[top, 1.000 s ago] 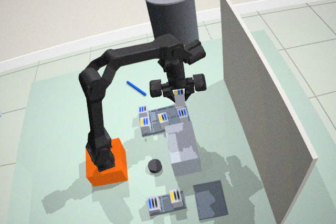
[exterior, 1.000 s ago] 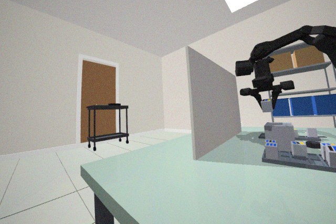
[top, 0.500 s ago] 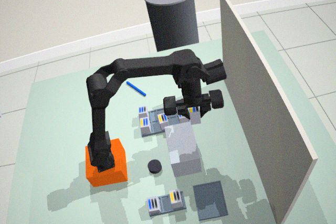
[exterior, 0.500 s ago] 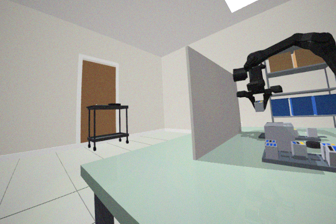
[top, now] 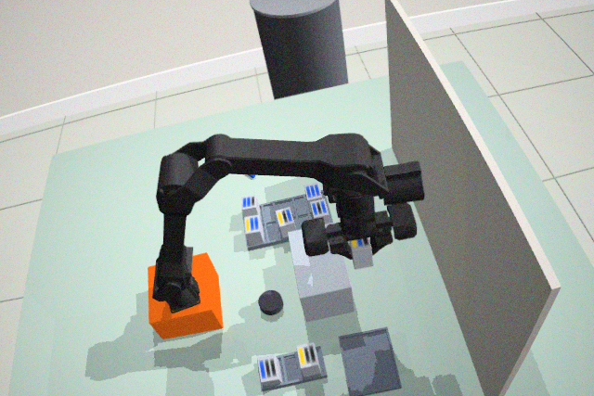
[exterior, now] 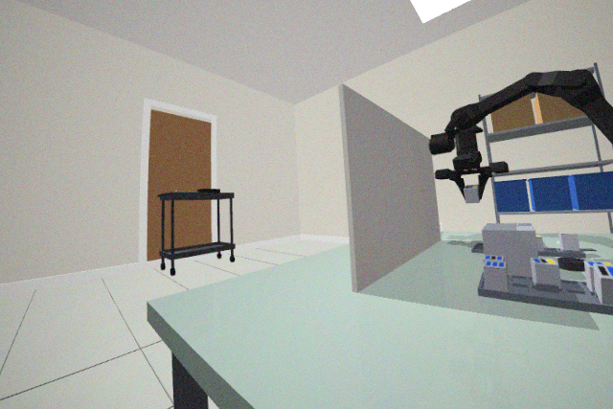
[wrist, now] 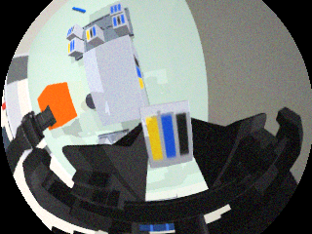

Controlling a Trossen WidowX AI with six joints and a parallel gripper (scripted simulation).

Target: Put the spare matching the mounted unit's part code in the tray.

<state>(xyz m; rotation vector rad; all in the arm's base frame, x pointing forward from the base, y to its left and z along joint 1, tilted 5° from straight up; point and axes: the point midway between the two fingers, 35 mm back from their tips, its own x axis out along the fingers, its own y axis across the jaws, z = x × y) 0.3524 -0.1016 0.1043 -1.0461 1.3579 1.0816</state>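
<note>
Now: gripper tip 17 cm above the dark grey tray, 13 cm to the left of it and 4 cm past it. From my gripper tip the other things lie so: tall grey block: 12 cm below, 8 cm to the left, 6 cm behind; grey spare: 3 cm above; tall panel: 18 cm ahead, 5 cm above, 3 cm to the left.
</note>
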